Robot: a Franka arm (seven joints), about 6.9 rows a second.
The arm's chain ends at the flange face. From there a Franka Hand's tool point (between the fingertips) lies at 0.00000 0.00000 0.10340 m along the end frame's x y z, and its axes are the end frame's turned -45 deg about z.
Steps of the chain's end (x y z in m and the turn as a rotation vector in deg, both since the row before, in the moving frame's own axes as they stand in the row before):
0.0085, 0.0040, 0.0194, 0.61, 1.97, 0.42
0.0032, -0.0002, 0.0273, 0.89, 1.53, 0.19
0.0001, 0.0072, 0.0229, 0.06, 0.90, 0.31
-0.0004, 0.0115, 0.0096, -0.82, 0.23, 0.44
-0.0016, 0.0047, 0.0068, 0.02, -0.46, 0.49
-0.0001, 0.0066, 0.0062, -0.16, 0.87, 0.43
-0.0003, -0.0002, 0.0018, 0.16, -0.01, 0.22
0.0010, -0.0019, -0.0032, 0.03, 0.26, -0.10
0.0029, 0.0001, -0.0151, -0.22, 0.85, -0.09
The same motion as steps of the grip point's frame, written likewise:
0.0065, 0.0106, 0.0193, -0.96, 1.82, 0.42
0.0055, 0.0029, 0.0273, -0.45, 1.71, 0.19
-0.0038, 0.0062, 0.0229, -0.59, 0.68, 0.31
-0.0092, 0.0092, 0.0096, -0.74, -0.42, 0.44
-0.0050, 0.0016, 0.0068, 0.34, -0.31, 0.49
-0.0038, 0.0059, 0.0062, -0.73, 0.50, 0.43
0.0001, -0.0006, 0.0018, 0.12, 0.11, 0.22
0.0024, -0.0003, -0.0032, -0.16, 0.21, -0.10
0.0028, 0.0035, -0.0151, -0.76, 0.45, -0.09

